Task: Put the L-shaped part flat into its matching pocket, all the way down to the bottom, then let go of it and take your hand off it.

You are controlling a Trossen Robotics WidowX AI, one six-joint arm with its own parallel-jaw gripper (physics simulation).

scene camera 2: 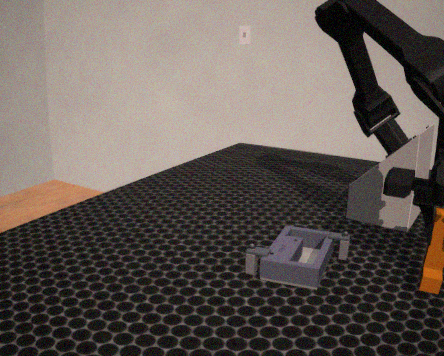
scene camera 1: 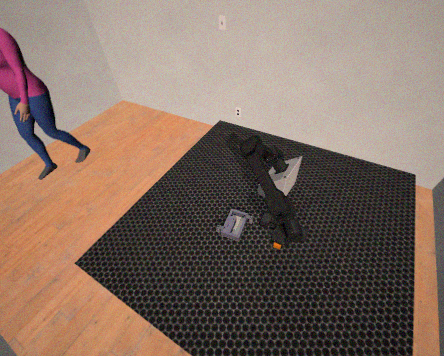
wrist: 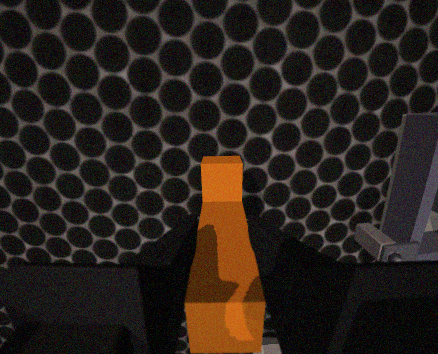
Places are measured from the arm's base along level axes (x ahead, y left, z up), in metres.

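Where they show: gripper, fingertip midpoint: (scene camera 2: 439,246) (wrist: 222,221); arm's base at its link origin: (scene camera 2: 399,148) (scene camera 1: 282,169).
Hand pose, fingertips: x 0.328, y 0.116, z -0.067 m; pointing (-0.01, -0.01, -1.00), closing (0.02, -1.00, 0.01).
Observation:
Each offset is from my fingertips to the top centre of the thing. Level surfaces: height alone.
The orange L-shaped part @(dx -0.007, dy -0.001, dz +0.045 m) (scene camera 1: 277,245) (scene camera 2: 431,277) (wrist: 222,250) is upright, its long arm vertical and its short foot at the bottom. My gripper (wrist: 222,221) is shut on its upper stretch, one dark finger on each side. The part appears to be raised above the mat. The lavender block @(dx +0.002, dy -0.217, dz -0.030 m) (scene camera 1: 227,228) (scene camera 2: 290,275) (wrist: 407,175) with the pocket lies on the mat, apart from the part: left of it in both scene views, at the right edge in the wrist view. The pocket's pale floor @(dz -0.073 m) (scene camera 1: 238,223) (scene camera 2: 307,255) shows. The fingertips are hard to make out in the scene views.
Small grey posts (scene camera 2: 251,261) (scene camera 2: 344,247) (wrist: 372,241) stand at the block's sides. A grey wedge-shaped box (scene camera 1: 295,175) (scene camera 2: 365,200) stands behind, near the arm. A dark mat with a hole pattern (scene camera 1: 175,280) (scene camera 2: 150,300) lies beneath. A person (scene camera 1: 27,82) is on the wooden floor at far left.

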